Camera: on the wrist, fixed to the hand. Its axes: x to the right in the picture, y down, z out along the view.
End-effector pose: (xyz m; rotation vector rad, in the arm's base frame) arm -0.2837 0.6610 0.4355 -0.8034 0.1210 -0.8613
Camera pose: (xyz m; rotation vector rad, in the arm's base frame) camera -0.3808 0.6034 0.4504 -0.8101 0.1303 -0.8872
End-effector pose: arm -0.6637 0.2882 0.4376 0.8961 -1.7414 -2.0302
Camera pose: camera -0.5944 0.2721 0.3486 0.9273 -1.7186 -2.0394
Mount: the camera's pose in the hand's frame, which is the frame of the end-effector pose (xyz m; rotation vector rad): -0.0200 -0.0934 -0.0621 -0.0110 0.0145 -0.0211
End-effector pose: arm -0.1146 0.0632 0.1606 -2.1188 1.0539 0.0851
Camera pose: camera -0.0775 0.0709 0.2680 -2.1430 1.0415 0.0656
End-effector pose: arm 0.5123 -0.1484 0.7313 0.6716 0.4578 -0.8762
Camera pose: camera 0.4186 -0.1369 0.6675 0.6644 0.4831 -0.8886
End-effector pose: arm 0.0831 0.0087 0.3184 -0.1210 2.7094 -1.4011
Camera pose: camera 0.0986 0.0074 0.4313 -0.1412 2.7358 -1.3982
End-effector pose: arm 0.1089 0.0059 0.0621 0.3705 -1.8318 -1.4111
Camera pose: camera 0.1461 -0.0558 -0.0262 0.3946 -1.8127 -1.4287
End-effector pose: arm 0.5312 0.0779 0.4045 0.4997 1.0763 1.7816
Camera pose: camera 0.5440 0.0465 0.2957 0.4678 1.0775 1.7742
